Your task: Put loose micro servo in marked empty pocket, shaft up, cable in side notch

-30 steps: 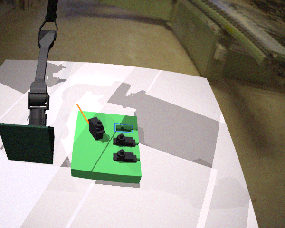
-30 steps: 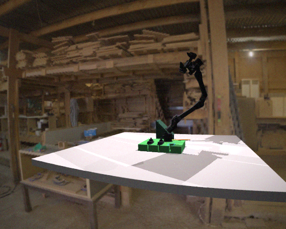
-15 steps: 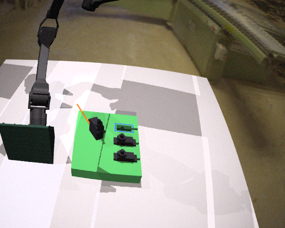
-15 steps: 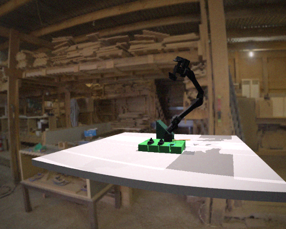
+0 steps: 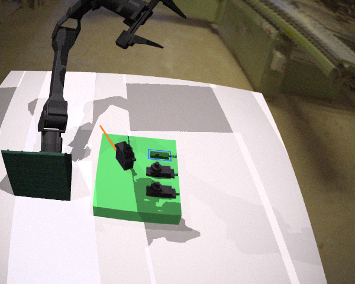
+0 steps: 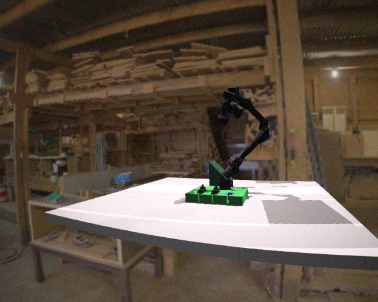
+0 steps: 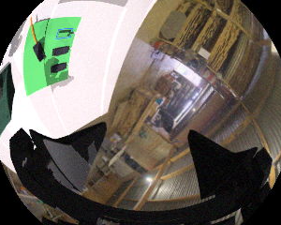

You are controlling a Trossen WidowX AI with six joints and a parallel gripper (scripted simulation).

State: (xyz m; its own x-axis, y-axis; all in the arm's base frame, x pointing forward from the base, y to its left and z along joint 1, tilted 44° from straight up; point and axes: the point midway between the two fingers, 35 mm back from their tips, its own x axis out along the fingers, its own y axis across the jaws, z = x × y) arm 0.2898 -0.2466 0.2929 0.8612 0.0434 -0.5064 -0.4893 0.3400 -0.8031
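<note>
Now: the green deck 450 mm below my gripper tip, 80 mm behind it and 10 mm to the right of it.
</note>
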